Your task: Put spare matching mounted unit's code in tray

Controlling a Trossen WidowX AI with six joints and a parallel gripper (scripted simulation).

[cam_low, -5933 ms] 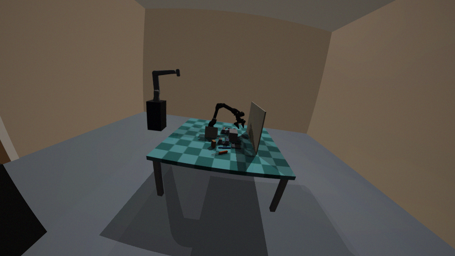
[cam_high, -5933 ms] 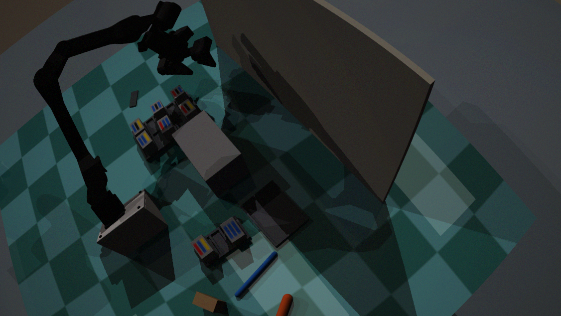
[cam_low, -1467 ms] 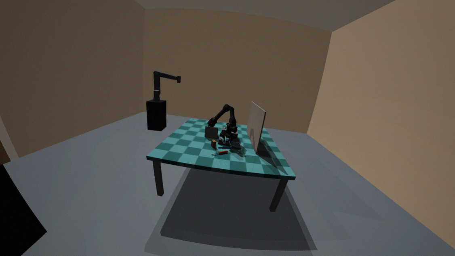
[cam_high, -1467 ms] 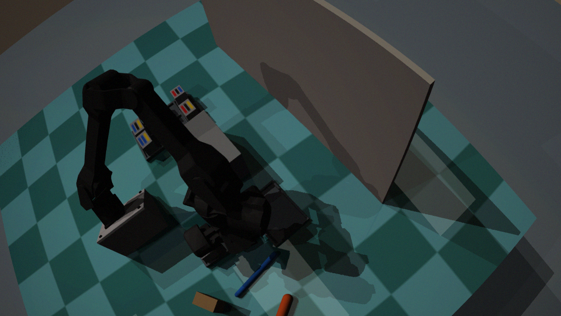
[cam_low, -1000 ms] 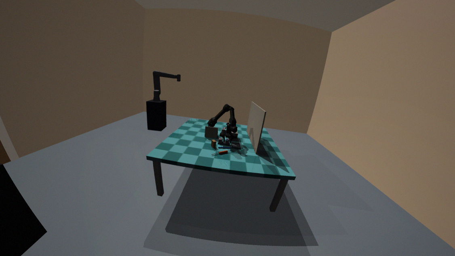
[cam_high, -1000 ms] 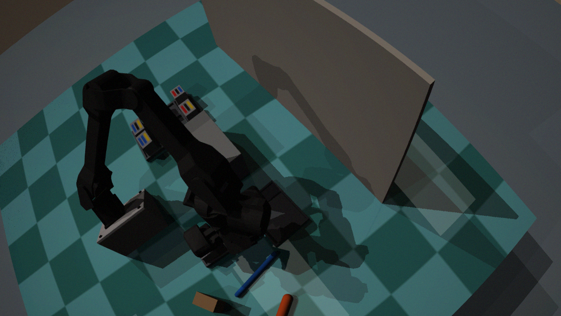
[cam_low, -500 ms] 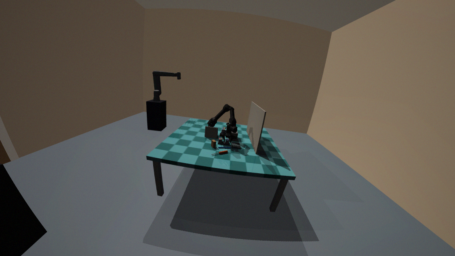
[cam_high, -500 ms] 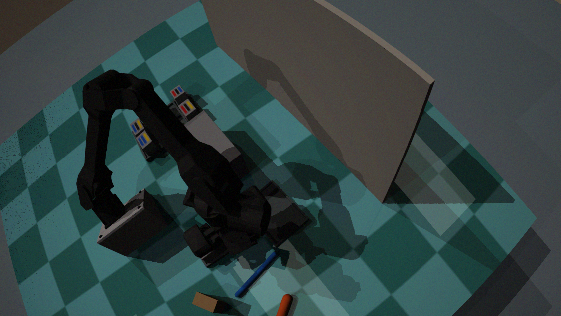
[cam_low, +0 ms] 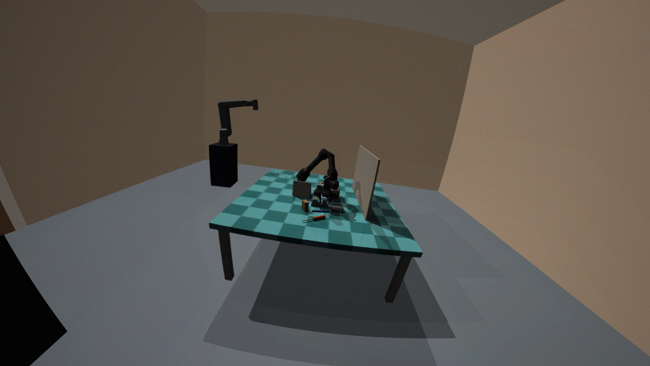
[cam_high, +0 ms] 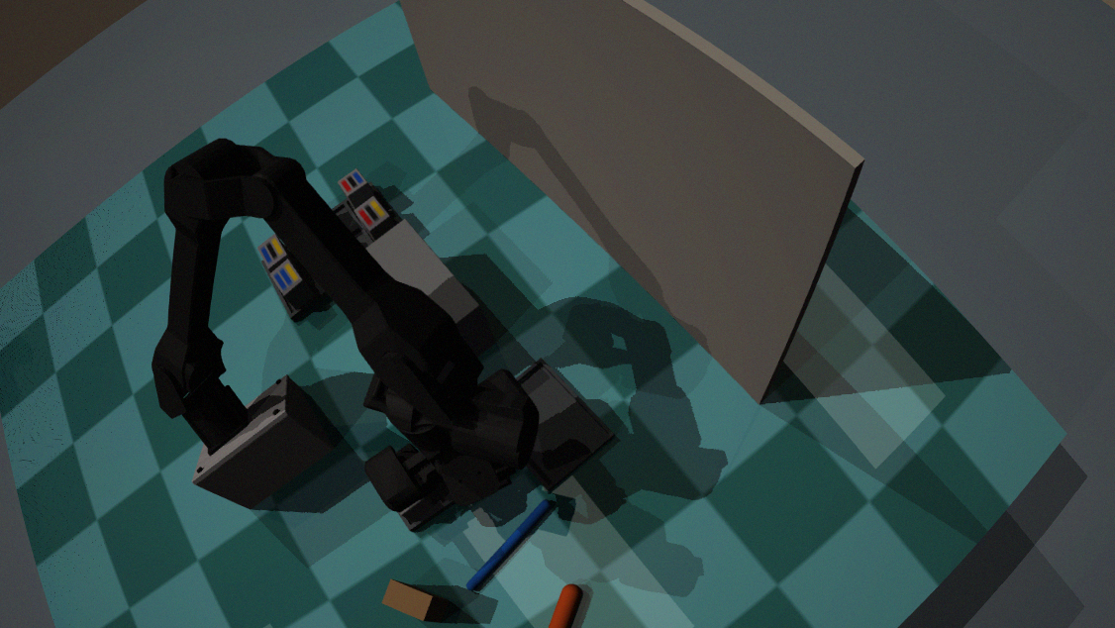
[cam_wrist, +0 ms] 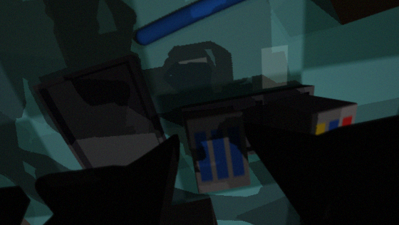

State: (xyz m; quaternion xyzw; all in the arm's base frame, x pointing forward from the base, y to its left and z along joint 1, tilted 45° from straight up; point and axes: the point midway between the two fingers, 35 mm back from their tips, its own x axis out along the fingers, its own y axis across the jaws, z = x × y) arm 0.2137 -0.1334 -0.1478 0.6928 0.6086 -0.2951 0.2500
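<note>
The dark spare lies 3 cm above my gripper tip. From my gripper tip the other things lie so: dark flat tray (10 cm ahead, 2 cm to the right, 1 cm below); then blue pen (10 cm to the right, 3 cm behind, 1 cm below); then brown block (15 cm behind, 9 cm to the right, 2 cm above).
</note>
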